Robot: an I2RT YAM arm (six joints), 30 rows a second.
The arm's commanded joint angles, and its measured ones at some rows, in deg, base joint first. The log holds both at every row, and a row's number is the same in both.
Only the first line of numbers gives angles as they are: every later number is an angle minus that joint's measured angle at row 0.
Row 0, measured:
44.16, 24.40, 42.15, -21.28, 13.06, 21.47
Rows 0 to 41, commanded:
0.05, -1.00, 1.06, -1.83, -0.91, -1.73
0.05, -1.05, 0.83, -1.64, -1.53, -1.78
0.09, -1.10, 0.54, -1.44, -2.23, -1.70
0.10, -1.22, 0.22, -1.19, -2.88, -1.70
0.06, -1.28, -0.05, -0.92, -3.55, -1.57
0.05, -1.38, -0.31, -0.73, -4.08, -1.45
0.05, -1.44, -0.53, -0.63, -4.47, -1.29
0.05, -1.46, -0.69, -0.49, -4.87, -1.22
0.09, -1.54, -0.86, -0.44, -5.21, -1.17
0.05, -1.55, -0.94, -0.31, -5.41, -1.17
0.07, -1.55, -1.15, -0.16, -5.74, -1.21
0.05, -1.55, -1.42, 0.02, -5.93, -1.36
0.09, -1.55, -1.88, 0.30, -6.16, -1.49
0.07, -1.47, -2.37, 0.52, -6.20, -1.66
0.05, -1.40, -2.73, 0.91, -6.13, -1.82
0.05, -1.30, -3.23, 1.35, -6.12, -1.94
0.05, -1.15, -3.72, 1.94, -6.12, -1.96
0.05, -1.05, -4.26, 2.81, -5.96, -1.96
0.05, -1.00, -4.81, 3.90, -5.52, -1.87
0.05, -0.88, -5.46, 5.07, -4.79, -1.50
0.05, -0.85, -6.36, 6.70, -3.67, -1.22
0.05, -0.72, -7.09, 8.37, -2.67, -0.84
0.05, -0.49, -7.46, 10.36, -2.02, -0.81
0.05, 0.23, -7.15, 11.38, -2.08, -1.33
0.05, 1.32, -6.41, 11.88, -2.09, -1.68
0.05, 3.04, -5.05, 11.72, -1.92, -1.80
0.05, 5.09, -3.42, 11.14, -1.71, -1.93
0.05, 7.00, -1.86, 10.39, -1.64, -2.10
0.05, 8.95, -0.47, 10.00, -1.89, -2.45
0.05, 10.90, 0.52, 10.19, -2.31, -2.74
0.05, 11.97, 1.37, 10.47, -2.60, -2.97
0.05, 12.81, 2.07, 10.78, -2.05, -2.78
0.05, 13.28, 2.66, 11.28, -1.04, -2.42
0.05, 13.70, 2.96, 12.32, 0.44, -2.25
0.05, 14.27, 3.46, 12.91, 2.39, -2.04
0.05, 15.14, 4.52, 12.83, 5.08, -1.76
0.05, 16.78, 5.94, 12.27, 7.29, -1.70
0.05, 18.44, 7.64, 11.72, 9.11, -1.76
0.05, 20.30, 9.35, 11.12, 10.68, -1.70
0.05, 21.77, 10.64, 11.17, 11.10, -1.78
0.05, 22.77, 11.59, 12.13, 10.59, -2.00
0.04, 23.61, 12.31, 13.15, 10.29, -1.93
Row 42, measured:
0.02, 20.11, 8.02, 9.99, 5.31, -1.59
